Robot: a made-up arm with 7 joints. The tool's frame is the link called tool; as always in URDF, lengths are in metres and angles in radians. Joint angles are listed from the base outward.
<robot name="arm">
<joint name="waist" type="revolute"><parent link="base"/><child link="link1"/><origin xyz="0 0 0.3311" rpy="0 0 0"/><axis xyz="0 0 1"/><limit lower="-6.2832" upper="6.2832"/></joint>
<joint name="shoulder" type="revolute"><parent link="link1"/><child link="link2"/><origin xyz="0 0 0" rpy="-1.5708 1.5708 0"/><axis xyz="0 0 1"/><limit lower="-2.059" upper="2.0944"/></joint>
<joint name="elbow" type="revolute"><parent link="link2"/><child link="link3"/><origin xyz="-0.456 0 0" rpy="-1.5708 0 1.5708"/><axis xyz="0 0 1"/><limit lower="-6.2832" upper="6.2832"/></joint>
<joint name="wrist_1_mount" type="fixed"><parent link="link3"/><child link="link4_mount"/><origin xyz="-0.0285 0 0" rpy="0 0 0"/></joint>
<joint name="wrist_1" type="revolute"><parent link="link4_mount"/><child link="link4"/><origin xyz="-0.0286 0 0" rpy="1.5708 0 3.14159"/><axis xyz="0 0 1"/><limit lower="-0.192" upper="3.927"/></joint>
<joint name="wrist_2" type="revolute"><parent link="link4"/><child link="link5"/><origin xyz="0.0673 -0.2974 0" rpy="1.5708 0 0"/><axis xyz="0 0 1"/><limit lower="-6.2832" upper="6.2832"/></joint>
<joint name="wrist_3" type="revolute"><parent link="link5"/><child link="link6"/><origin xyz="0 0 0" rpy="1.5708 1.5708 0"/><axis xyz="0 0 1"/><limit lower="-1.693" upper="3.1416"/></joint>
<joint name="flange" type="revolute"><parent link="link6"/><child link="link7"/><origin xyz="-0.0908 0.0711 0" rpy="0 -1.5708 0"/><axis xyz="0 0 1"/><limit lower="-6.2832" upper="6.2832"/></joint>
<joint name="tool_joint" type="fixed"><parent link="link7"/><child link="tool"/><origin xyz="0 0 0" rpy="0 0 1.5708"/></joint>
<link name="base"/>
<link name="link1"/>
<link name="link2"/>
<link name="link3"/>
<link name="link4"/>
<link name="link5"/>
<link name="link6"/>
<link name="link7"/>
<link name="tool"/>
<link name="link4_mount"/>
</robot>
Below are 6 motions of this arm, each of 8 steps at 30 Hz.
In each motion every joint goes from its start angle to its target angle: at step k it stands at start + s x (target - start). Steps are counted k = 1, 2, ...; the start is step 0. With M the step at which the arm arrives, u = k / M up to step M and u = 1 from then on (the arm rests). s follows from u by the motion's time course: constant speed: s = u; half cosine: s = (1 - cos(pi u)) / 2; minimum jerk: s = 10 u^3 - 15 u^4 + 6 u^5.
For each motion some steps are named. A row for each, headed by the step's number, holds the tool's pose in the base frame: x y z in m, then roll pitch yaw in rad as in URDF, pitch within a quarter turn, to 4 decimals.
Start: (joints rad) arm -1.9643 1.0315 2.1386 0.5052 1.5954 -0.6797 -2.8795
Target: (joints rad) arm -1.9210 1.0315 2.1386 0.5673 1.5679 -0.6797 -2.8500
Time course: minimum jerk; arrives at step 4
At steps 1, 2, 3, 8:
1: 0.2111 -0.2488 0.4810 2.4736 -0.6263 1.1145
2: 0.2198 -0.2503 0.4874 2.4560 -0.6437 1.1192
3: 0.2284 -0.2517 0.4938 2.4385 -0.6613 1.1243
8: 0.2307 -0.2521 0.4955 2.4339 -0.6660 1.1256

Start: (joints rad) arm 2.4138 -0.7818 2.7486 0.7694 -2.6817 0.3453 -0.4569
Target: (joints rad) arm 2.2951 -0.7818 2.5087 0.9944 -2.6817 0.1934 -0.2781
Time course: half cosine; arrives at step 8
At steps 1, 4, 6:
1: 0.1954 -0.3486 0.2238 -2.6934 0.3247 2.2272
4: 0.1610 -0.4059 0.2436 -2.6704 0.4209 2.0489
6: 0.1285 -0.4456 0.2636 -2.6595 0.4991 1.9178

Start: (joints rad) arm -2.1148 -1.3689 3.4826 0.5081 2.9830 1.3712 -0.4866
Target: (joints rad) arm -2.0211 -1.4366 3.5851 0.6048 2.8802 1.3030 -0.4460
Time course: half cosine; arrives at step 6
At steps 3, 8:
3: -0.0181 0.2992 0.0252 2.8125 0.7064 -1.6540
8: -0.0536 0.3094 0.0188 2.6889 0.7253 -1.6636

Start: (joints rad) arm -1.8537 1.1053 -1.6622 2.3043 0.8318 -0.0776 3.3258
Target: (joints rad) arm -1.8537 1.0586 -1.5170 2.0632 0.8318 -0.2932 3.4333
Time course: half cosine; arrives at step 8
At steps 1, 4, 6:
1: -0.4362 -0.5784 0.7629 -0.4891 1.0653 2.9975
4: -0.4592 -0.5439 0.7557 -0.2451 1.0935 -3.0813
6: -0.4744 -0.5185 0.7462 -0.0610 1.0983 -2.9285

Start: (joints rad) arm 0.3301 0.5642 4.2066 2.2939 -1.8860 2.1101 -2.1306
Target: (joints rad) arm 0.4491 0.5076 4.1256 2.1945 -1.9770 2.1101 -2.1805
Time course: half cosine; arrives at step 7
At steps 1, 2, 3, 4, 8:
1: 0.2552 -0.0617 1.0652 1.3897 0.8576 -2.4835
2: 0.2482 -0.0610 1.0673 1.3855 0.8716 -2.4964
3: 0.2380 -0.0604 1.0700 1.3778 0.8921 -2.5161
4: 0.2267 -0.0603 1.0728 1.3667 0.9150 -2.5399
8: 0.2070 -0.0616 1.0769 1.3402 0.9551 -2.5869

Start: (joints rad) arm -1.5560 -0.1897 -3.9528 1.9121 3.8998 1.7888 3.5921
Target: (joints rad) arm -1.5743 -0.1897 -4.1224 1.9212 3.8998 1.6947 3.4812
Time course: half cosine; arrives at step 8
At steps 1, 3, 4, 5, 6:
1: 0.2901 0.3124 0.9917 -0.4440 0.6192 -2.0355
3: 0.3007 0.2998 0.9946 -0.4563 0.5918 -2.1000
4: 0.3078 0.2906 0.9966 -0.4642 0.5725 -2.1453
5: 0.3146 0.2811 0.9987 -0.4716 0.5531 -2.1904
6: 0.3202 0.2728 1.0004 -0.4775 0.5367 -2.2285

